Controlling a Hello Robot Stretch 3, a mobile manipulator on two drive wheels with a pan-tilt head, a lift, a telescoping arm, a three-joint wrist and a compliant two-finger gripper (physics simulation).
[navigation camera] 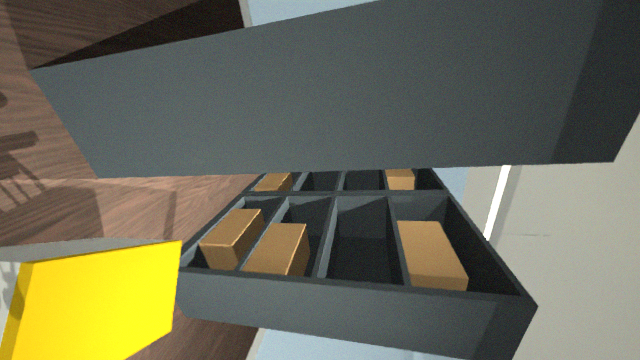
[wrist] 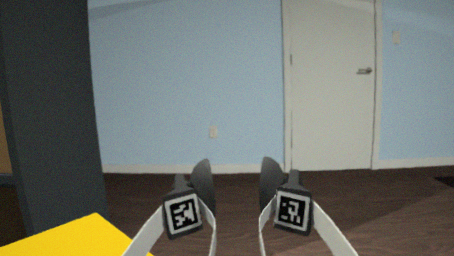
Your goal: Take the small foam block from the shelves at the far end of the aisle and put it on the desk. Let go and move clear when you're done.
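Places are measured from the robot's base along level axes (x up, y ahead, z left), in metres.
Pixels of known places: gripper, fingertip midpoint: (wrist: 237, 177).
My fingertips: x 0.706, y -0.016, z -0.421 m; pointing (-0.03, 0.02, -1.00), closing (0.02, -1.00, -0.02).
Note:
Behind a point stands the place of what it marks.
My gripper (wrist: 237, 177) @(z -0.421, x 0.706, y -0.016 m) is open in the wrist view, with its two dark fingertips apart and floor and wall showing between them. The dark grey shelves (navigation camera: 325, 105) (wrist: 55, 110) fill much of the navigation camera view and stand at the left edge of the wrist view, to the left of the gripper. Their compartments hold several brown blocks or boxes, among them one box (navigation camera: 430, 250) @(z -0.909, x 1.596, y 1.000 m) at the right and another box (navigation camera: 280, 247) @(z -0.907, x 0.702, y 0.958 m) further left. I cannot tell a small foam block among them. The desk does not show in either view.
A bright yellow flat-sided object (navigation camera: 100, 300) @(z -0.495, x 0.450, y 0.314 m) (wrist: 75, 239) @(z -0.692, x 0.450, y 0.372 m) is at the lower left in both views, close to the shelves. A blue wall (wrist: 185, 75) @(z -2.456, x 0.930, y 0.482 m) and a white door (wrist: 332, 95) @(z -2.405, x 0.705, y -0.838 m) stand beyond the gripper. The floor (wrist: 150, 200) @(z -1.844, x 0.000, y 0.670 m) is dark wood.

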